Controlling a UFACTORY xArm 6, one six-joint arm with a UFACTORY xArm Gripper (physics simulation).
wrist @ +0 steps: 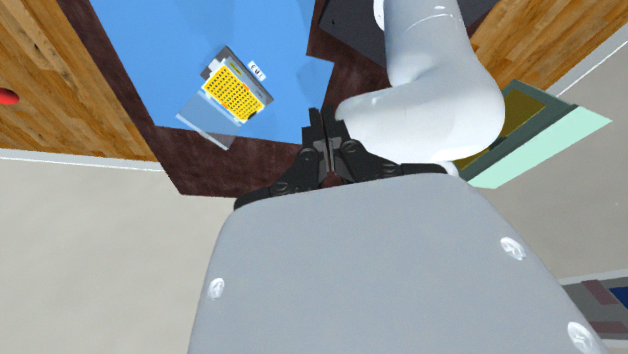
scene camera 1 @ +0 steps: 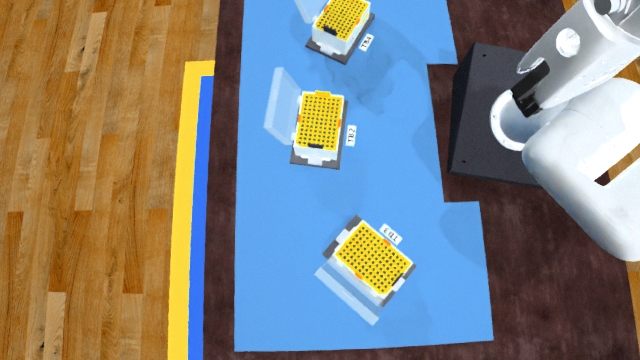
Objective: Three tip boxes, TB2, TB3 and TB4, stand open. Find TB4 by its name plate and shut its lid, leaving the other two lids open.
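Frame: origin at the arm's base, x right, y back, z down, level; centimetres.
Where they show: gripper, fingertip midpoint: [wrist: 321, 123] [scene camera 1: 523, 104]; arm's base, origin of the base link: [scene camera 1: 519, 119].
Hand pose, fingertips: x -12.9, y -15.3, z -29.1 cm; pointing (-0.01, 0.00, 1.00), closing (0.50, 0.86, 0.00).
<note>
Things, the pixels of their top centre, and the offset from my fingertips. Level surfaces: height alone.
- Tip box TB4, middle of its top: [scene camera 1: 342, 10] dx +35.0, dy -22.3, dz +29.3 cm
- Tip box TB2, middle of its top: [scene camera 1: 319, 117] dx +9.0, dy -24.7, dz +29.3 cm
- Tip box TB3, middle of its top: [scene camera 1: 374, 258] [wrist: 233, 100] dx -16.8, dy -12.4, dz +29.3 cm
- blue mat, its level: dz +36.8 cm
- dark brown table top, its level: dz +37.1 cm
Tip box TB4 [scene camera 1: 342, 20] stands at the top of scene camera 1, beside its name plate [scene camera 1: 366, 42]. Its clear lid [scene camera 1: 312, 7] is open on the left, partly cut off by the view's edge. Tip box TB2 [scene camera 1: 320, 122] stands below it, with its lid [scene camera 1: 281, 107] open to the left. Tip box TB3 [scene camera 1: 374, 257] [wrist: 233, 94] stands lowest, with its lid [scene camera 1: 346, 295] [wrist: 206, 119] open. My gripper [wrist: 321, 123] is shut and empty, high above the table and away from the boxes. TB4 does not show in the wrist view.
The boxes stand on a blue mat [scene camera 1: 280, 210] [wrist: 165, 60] on a dark brown table top [scene camera 1: 540, 280] [wrist: 220, 175]. The dark robot base [scene camera 1: 480, 120] and white arm [scene camera 1: 590, 150] [wrist: 430, 110] are at the right. A green-framed object [wrist: 540, 145] stands at the wrist view's right.
</note>
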